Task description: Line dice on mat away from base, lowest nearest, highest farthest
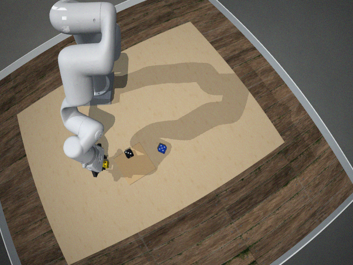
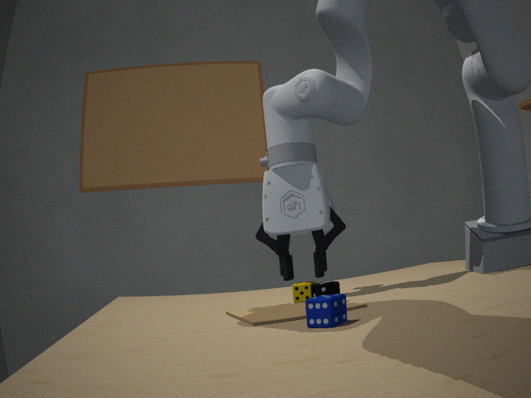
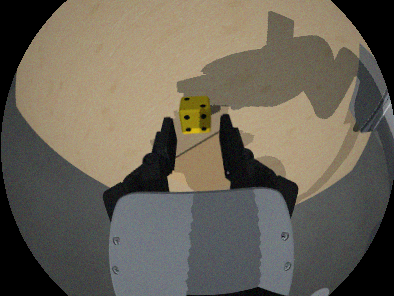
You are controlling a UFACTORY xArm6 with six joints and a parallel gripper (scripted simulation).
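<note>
The yellow die lies 40 mm below my hand. From my hand the other things lie so: thin tan mat 130 mm to the left, 50 mm below, 40 mm ahead; blue die 270 mm to the left, 40 mm below, 20 mm ahead; black die 120 mm to the left, 40 mm below, 10 mm behind.
</note>
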